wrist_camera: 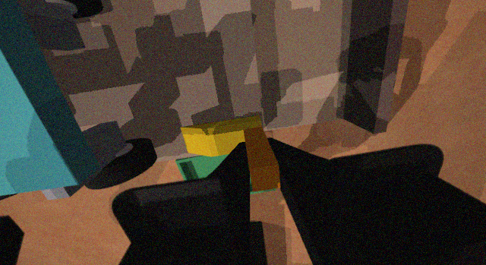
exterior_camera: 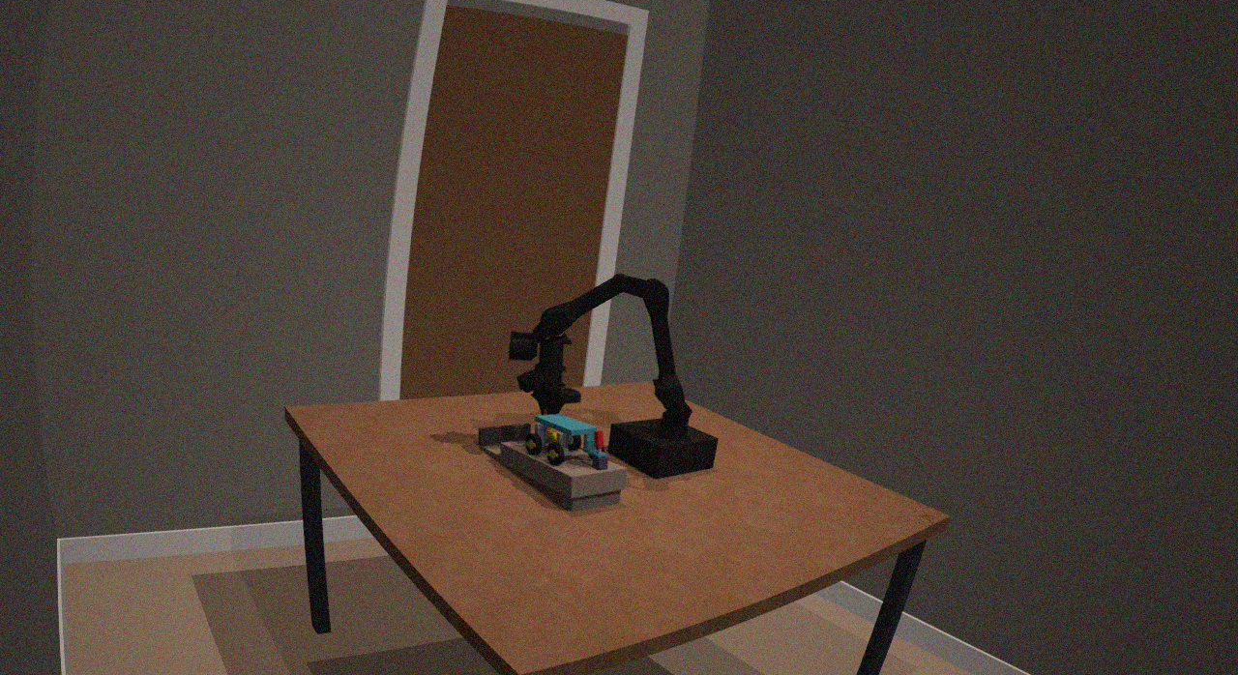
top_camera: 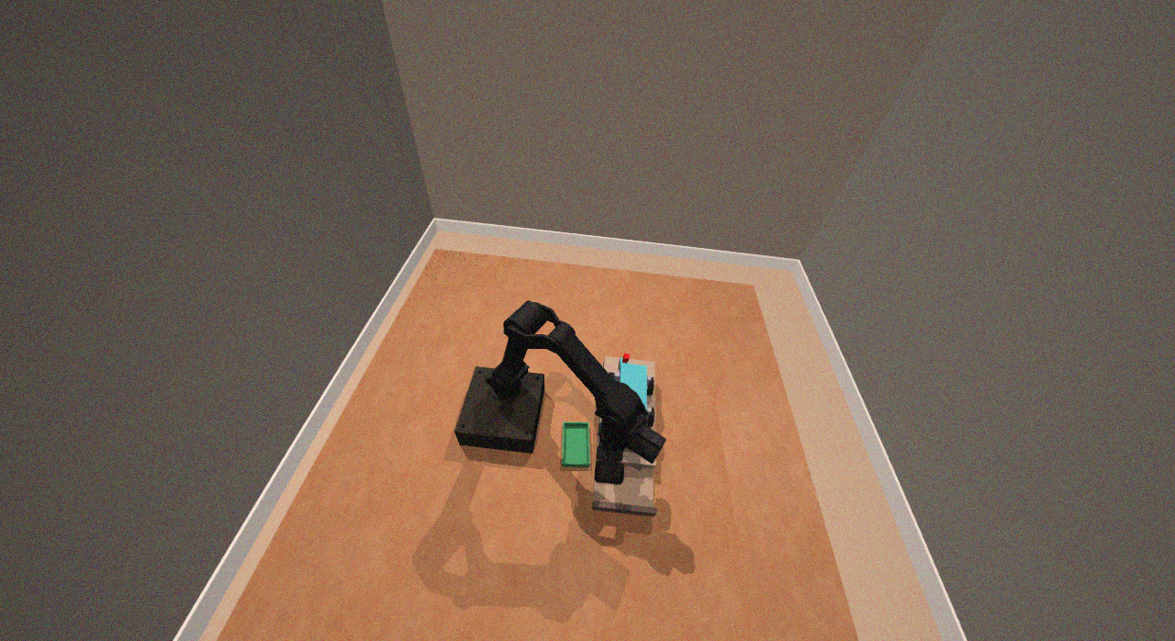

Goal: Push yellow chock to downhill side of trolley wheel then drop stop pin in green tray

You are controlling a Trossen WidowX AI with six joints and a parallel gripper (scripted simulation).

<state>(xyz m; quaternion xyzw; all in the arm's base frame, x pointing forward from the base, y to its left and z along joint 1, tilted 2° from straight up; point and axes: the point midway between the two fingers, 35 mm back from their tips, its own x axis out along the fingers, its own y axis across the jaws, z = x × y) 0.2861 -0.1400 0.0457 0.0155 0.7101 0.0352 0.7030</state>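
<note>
The red-headed stop pin is 25 cm to the left of my gripper tip, 3 cm ahead of it and 3 cm above it. Round my gripper tip: trolley: 15 cm to the left, 5 cm ahead, 2 cm above; then yellow chock: 2 cm to the left, 1 cm below; then green tray: 10 cm below, 8 cm behind, 4 cm to the left.
</note>
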